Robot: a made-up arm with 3 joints. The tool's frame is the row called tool.
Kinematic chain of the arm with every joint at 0, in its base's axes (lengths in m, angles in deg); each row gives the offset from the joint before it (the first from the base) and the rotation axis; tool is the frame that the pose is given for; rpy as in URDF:
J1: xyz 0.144 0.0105 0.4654 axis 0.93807 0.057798 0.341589
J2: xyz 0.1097 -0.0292 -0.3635 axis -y
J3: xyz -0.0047 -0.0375 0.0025 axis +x
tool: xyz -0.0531 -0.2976 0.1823 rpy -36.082 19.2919 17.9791
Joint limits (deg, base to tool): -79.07..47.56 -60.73..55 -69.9..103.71
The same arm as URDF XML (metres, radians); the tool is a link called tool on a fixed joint. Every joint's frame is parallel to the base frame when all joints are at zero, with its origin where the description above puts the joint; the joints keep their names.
<robot name="arm">
<link name="base"/>
<link name="link1"/>
<link name="link2"/>
<link name="link3"/>
<link name="tool"/>
<joint name="J1" type="revolute"><parent link="base"/><child link="link1"/><origin xyz="0.144 0.0105 0.4654"/><axis xyz="0.93807 0.057798 0.341589"/><limit lower="-1.38" upper="0.8301"/></joint>
<joint name="J2" type="revolute"><parent link="link1"/><child link="link2"/><origin xyz="0.1097 -0.0292 -0.3635"/><axis xyz="0 -1 0"/><limit lower="-1.0599" upper="0.9599"/></joint>
<joint name="J3" type="revolute"><parent link="link2"/><child link="link3"/><origin xyz="-0.0047 -0.0375 0.0025"/><axis xyz="1 0 0"/><limit lower="-1.22" upper="1.8101"/></joint>
<joint name="tool_joint" type="fixed"><parent link="link3"/><child link="tool"/><origin xyz="-0.0531 -0.2976 0.1823" rpy="-0.6297 0.3367 0.3138"/></joint>
</robot>

